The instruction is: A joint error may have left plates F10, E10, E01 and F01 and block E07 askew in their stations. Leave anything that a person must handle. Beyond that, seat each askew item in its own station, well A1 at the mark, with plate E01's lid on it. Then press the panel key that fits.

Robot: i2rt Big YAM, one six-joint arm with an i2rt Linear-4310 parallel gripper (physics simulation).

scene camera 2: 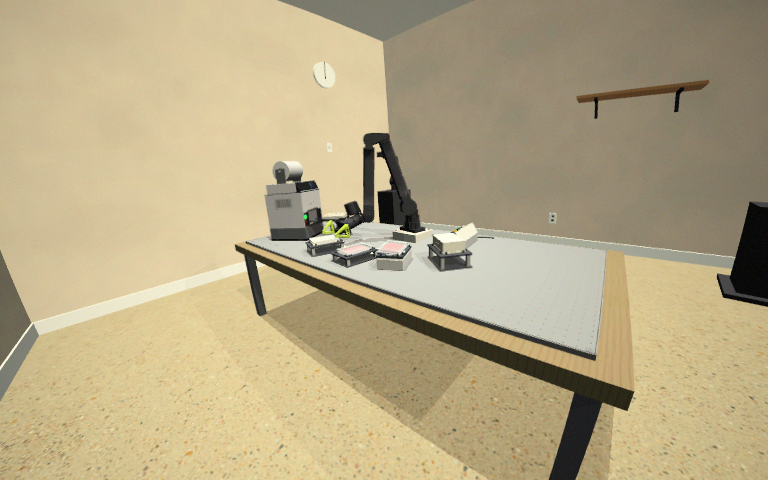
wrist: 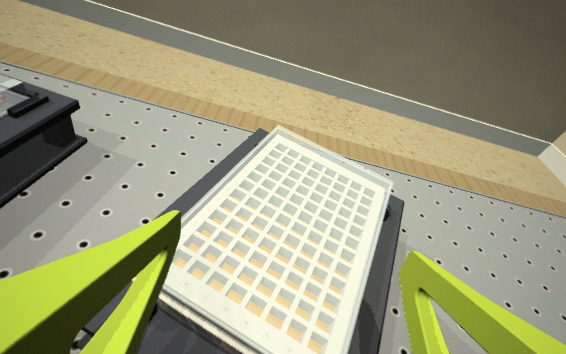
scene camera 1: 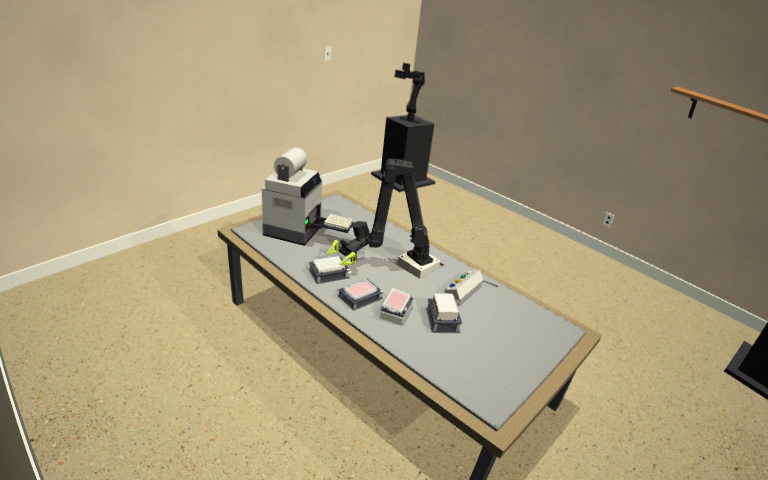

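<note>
A white well plate (scene camera 1: 329, 264) (scene camera 2: 323, 241) (wrist: 295, 220) lies on a dark station, with a clear lid (wrist: 367, 171) over it; whether the lid is flush is unclear. My gripper (scene camera 1: 342, 253) (scene camera 2: 335, 229) (wrist: 295, 242) is open and empty, its fingers on either side of the plate in the wrist view. Two pink-filled plates, one (scene camera 1: 361, 289) (scene camera 2: 355, 249) on a dark station and one (scene camera 1: 397, 301) (scene camera 2: 393, 247) on a light base, stand nearby. A tall cream block (scene camera 1: 445, 305) (scene camera 2: 449, 243) sits on a raised stand, looking tilted. No labels are readable. The key panel (scene camera 1: 468, 287) (scene camera 2: 467, 234) has coloured keys.
A grey machine (scene camera 1: 289, 212) (scene camera 2: 291, 209) with a roll on top and a green light stands at the table's far left end. Another cream plate (scene camera 1: 338, 221) (scene camera 2: 334, 215) lies on its extended tray, close to my wrist. The dark corner of a neighbouring station (wrist: 45, 117) shows at left in the wrist view.
</note>
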